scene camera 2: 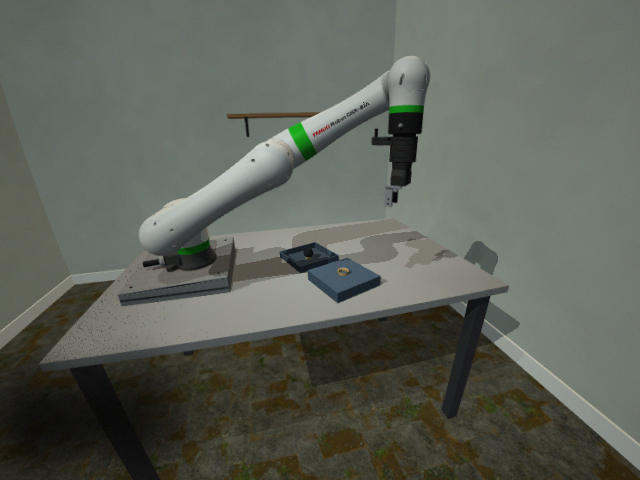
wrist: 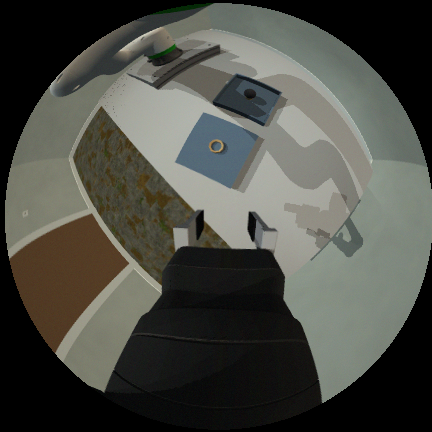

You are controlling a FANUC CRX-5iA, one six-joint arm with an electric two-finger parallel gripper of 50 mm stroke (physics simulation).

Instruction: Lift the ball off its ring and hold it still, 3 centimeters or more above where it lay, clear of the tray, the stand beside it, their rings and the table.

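Frame: origin at the arm's base, x up, y left, z back, level; metres.
Seen in the pictures: gripper, fingertip midpoint: (scene camera 2: 391, 204) (wrist: 225, 219); arm's base, origin of the base link: (scene camera 2: 197, 261) (wrist: 167, 57).
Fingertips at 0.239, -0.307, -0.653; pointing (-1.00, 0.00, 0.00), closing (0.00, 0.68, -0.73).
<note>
Pixels of each thing's top centre, then the offset from my fingertips to it, as dx, dy, dz. "spot": a spot on its surface instead. Level surfaces: height alone.
- small black ball, middle of its top: (wrist: 250, 90) (scene camera 2: 308, 248) -0.253, +0.323, +0.200
- gold ring, surface spot: (wrist: 216, 146) (scene camera 2: 343, 272) spot: -0.265, +0.085, +0.124
- table, its level: dx -0.305
A small black ball (scene camera 2: 308, 252) (wrist: 250, 93) sits on its ring inside the dark blue walled tray (scene camera 2: 301, 268) (wrist: 225, 105); the ring is mostly hidden under the ball. The blue block-shaped stand (scene camera 2: 336, 286) (wrist: 195, 150) is beside the tray, nearer the table's front edge. A gold ring (scene camera 2: 343, 271) (wrist: 216, 146) lies bare on its top. My gripper (scene camera 2: 391, 197) (wrist: 225, 219) is open and empty. It points down, high above the table and off to the right of the tray and the stand in the scene view.
The table (scene camera 2: 206, 315) (wrist: 150, 125) carries the robot's base plate (scene camera 2: 175, 286) (wrist: 187, 65) at the left in the scene view. Shadows of the arm fall across the tray and the table top. A wall stands beyond the table's right end, and a wooden rail (scene camera 2: 273, 115) is on the back wall.
</note>
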